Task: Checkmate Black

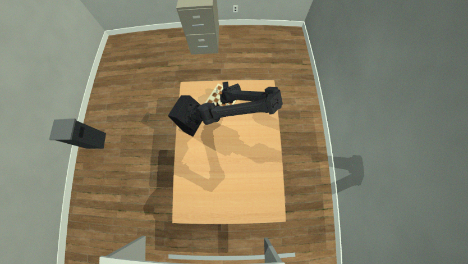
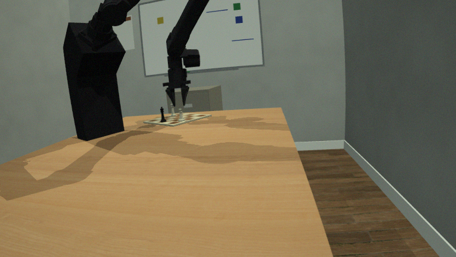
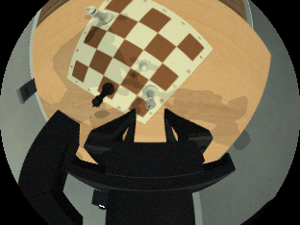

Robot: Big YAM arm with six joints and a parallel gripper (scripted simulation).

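Right now my hand is 5 cm to the right of the short white piece and 6 cm above it. Round my hand: black king: 8 cm behind, 2 cm to the left, 4 cm below; then tall white piece: 5 cm behind, 16 cm to the left, 4 cm below; then chessboard: 3 cm behind, 8 cm to the left, 7 cm below.
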